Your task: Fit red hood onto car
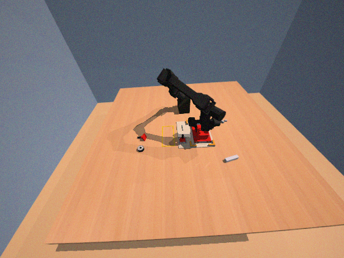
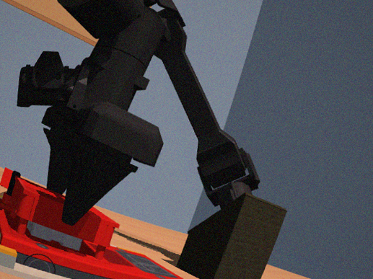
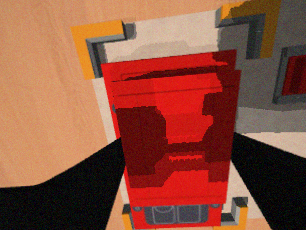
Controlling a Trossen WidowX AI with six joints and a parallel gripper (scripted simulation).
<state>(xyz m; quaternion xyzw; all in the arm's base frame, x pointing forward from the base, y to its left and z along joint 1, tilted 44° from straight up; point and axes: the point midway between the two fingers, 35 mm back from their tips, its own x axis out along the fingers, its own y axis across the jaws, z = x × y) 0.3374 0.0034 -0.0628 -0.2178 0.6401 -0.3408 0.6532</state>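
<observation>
The red hood lies right at my gripper tip. From my gripper tip the other things lie so: white jig plate: 30 mm behind, 20 mm to the right, 40 mm below; white bar: 200 mm ahead, 110 mm to the left, 40 mm below; grey engine block: 30 mm below.
</observation>
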